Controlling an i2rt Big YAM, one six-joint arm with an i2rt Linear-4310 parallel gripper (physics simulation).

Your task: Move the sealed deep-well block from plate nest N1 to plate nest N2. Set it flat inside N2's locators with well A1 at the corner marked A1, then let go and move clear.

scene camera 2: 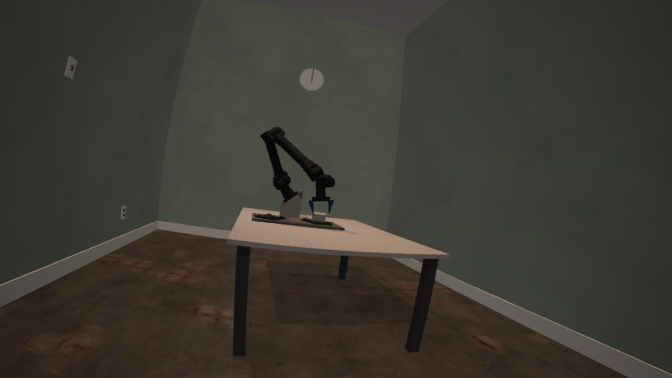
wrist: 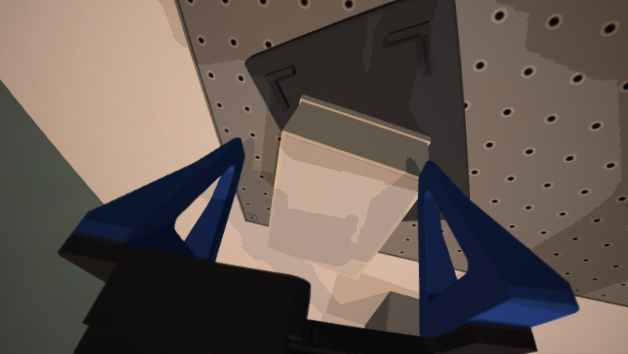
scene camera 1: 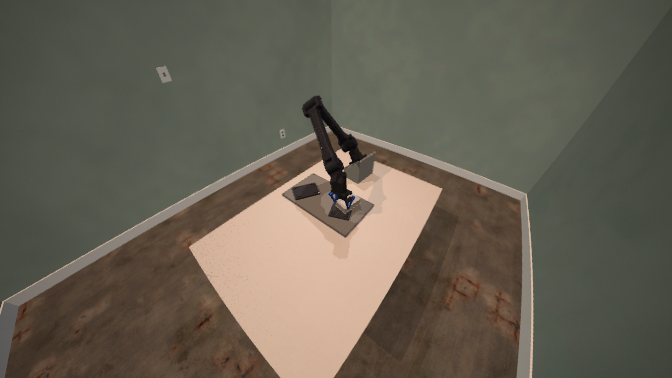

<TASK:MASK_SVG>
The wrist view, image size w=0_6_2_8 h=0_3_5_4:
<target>my gripper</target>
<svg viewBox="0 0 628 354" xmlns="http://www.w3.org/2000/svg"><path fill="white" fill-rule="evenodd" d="M57 252L64 259L105 282L104 287L82 322L89 326L73 352L74 354L528 354L538 351L532 327L575 314L580 310L568 281L474 204L433 161L427 161L418 179L420 336L307 319L311 298L311 284L307 280L290 274L216 262L245 160L241 138L233 138L196 162L87 212ZM439 210L468 262L466 274L458 280L443 237ZM220 177L209 203L183 241L175 230L177 218Z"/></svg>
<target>pale grey block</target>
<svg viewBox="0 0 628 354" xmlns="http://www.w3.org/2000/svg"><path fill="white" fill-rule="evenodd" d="M302 95L299 106L283 128L281 134L266 245L277 252L357 280L418 199L418 179L425 163L429 161L428 146L431 139L429 136Z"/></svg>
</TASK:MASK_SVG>
